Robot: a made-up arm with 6 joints. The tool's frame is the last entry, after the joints. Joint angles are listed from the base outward. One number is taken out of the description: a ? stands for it. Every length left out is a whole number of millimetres.
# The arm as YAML. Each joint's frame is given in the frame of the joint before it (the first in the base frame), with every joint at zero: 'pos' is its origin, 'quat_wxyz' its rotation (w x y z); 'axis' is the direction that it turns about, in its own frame. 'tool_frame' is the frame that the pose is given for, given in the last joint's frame.
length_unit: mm
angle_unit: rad
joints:
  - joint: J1
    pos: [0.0, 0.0, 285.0]
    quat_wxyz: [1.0, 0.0, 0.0, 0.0]
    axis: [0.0, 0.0, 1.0]
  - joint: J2
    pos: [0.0, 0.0, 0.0]
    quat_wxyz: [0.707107, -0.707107, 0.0, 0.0]
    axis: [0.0, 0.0, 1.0]
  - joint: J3
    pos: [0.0, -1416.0, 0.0]
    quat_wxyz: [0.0, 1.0, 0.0, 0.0]
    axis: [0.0, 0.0, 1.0]
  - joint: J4
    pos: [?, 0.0, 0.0]
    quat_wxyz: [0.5, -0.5, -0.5, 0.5]
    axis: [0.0, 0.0, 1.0]
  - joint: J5
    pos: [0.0, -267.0, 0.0]
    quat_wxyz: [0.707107, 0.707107, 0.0, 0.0]
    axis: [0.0, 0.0, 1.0]
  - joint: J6
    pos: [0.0, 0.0, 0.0]
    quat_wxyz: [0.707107, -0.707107, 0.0, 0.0]
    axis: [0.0, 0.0, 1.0]
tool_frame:
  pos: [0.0, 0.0, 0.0]
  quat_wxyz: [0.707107, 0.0, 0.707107, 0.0]
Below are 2 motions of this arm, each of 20 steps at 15 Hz.
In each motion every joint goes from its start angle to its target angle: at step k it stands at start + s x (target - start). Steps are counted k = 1, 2, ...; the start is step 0. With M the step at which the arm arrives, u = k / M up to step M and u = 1 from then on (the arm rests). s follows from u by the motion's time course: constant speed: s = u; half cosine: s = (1 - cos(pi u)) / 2; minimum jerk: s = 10 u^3 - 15 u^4 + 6 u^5.
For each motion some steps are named. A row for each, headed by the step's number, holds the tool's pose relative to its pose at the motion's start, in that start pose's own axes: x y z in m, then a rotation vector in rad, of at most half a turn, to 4 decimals.
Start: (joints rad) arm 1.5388 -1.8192 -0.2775 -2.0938 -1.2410 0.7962
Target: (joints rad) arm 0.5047 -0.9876 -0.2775 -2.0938 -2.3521 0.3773
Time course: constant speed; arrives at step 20
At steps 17, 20:
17: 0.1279 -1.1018 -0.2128 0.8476 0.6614 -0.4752
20: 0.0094 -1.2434 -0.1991 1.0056 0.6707 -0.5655

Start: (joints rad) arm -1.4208 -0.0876 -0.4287 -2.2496 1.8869 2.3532
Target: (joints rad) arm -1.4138 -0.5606 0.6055 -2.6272 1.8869 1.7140
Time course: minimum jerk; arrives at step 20
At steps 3, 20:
3: -0.0146 -0.0232 0.0038 0.0433 -0.0041 0.0316
20: -0.0406 -1.1499 -0.5589 1.3689 0.0142 1.3864

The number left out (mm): 795.0
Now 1 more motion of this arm.
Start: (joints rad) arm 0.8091 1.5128 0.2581 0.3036 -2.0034 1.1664
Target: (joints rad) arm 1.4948 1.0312 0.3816 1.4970 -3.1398 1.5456
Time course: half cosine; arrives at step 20
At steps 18, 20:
18: -0.1286 1.6715 0.7566 1.1106 0.6932 -0.0495
20: -0.1058 1.7101 0.7776 1.1432 0.6755 -0.0555

